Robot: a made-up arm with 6 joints.
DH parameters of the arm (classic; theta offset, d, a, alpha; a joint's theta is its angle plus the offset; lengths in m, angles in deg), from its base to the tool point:
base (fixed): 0 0.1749 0 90
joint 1: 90 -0.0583 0.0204 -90
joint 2: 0 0.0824 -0.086 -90
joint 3: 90 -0.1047 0.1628 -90
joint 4: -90 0.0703 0.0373 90
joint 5: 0 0.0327 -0.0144 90
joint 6: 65.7 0 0.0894 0
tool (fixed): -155.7 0.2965 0 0
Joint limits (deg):
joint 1: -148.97..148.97
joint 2: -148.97..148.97
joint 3: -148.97..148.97
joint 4: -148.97..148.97
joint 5: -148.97..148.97
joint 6: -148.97..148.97
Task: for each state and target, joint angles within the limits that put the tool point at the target. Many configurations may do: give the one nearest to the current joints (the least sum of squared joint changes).
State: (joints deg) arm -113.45 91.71 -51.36 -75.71 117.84 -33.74
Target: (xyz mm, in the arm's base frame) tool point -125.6 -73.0 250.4
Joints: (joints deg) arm -133.55 79.44 -95.98 -35.23 83.49 -46.00
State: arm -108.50 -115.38 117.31 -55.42 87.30 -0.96
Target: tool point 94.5 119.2 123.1
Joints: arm -93.69 -97.87 136.13 -35.38 56.80 3.75
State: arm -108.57 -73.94 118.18 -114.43 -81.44 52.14
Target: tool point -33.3 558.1 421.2
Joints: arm -108.82 -83.72 104.00 -119.12 -72.58 50.55
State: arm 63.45 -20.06 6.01 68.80 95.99 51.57
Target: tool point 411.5 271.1 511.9
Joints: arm 111.29 -33.29 44.58 110.00 118.42 52.31
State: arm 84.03 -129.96 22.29 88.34 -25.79 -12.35
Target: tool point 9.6 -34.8 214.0
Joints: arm 88.19 -115.87 9.91 96.30 -30.31 -5.10
